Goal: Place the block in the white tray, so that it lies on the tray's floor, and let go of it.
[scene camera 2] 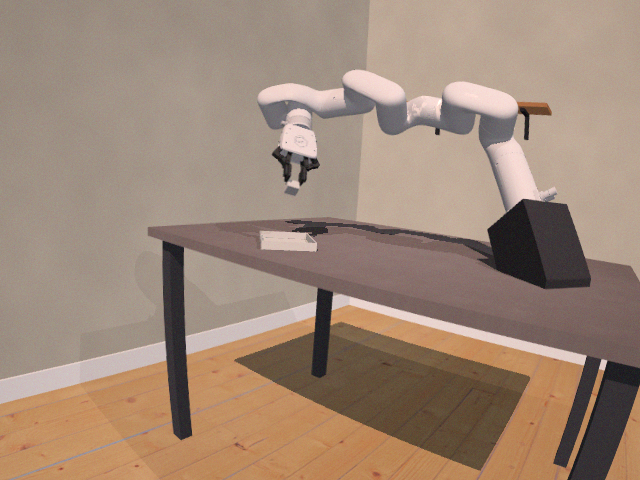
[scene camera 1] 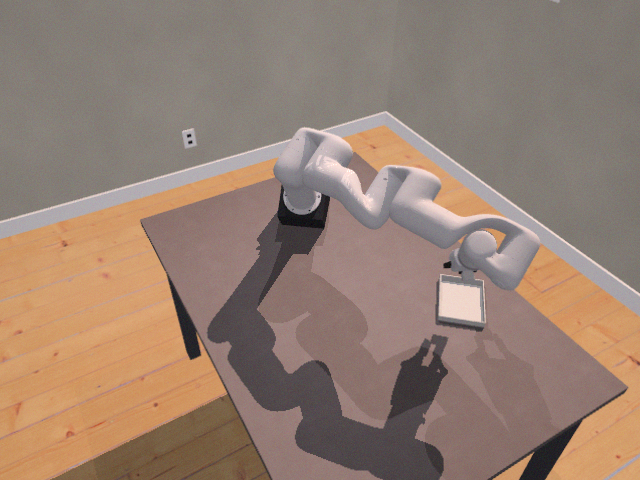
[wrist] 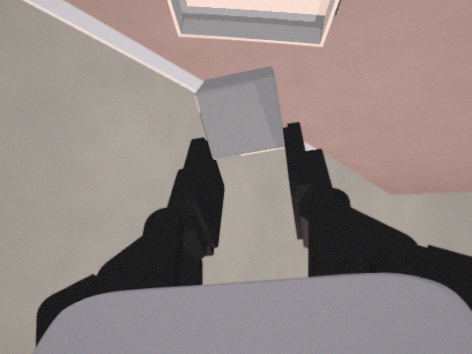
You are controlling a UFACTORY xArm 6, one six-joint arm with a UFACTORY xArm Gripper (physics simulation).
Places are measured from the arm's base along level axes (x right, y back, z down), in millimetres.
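Pixels of known places: gripper, fingertip midpoint: (scene camera 2: pixel 294 181) (wrist: pixel 251 156); arm's base, origin of the base link: (scene camera 2: pixel 526 216) (scene camera 1: pixel 302 196).
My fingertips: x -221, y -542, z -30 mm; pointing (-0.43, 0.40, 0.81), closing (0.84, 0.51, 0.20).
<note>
For each thing: its top centre in the pictures, then the offset to it from my fingertips. Level surfaces: height alone.
- light grey block, middle of its top: (wrist: pixel 237 161) (scene camera 2: pixel 292 178) (scene camera 1: pixel 468 268) dy -11, dx +2, dz -6 mm
- white tray, middle of its top: (scene camera 2: pixel 286 236) (scene camera 1: pixel 462 297) dy +5, dx -23, dz +140 mm
- brown table, its level: dz +160 mm
The light grey block (scene camera 1: pixel 467 276) (scene camera 2: pixel 292 187) (wrist: pixel 240 117) is at the very tips of my gripper (scene camera 2: pixel 294 180) (wrist: pixel 251 156). My gripper is shut on it; the block sticks out past the fingertips and sits tilted between them. Both are high above the table. The white tray (scene camera 1: pixel 461 323) (scene camera 2: pixel 287 246) (wrist: pixel 250 31) rests on the table; its floor shows bare in scene camera 1. In the wrist view the tray is at the top edge, beyond the block and partly cut off. In scene camera 1 the arm hides most of the gripper.
The brown table (scene camera 1: pixel 361 268) (scene camera 2: pixel 392 268) carries the arm's black base (scene camera 1: pixel 302 214) (scene camera 2: pixel 542 248). The tray stands near the table's long edge. Shadows of the arm fall across the table. A wooden shelf (scene camera 2: pixel 537 108) is on the wall behind the base.
</note>
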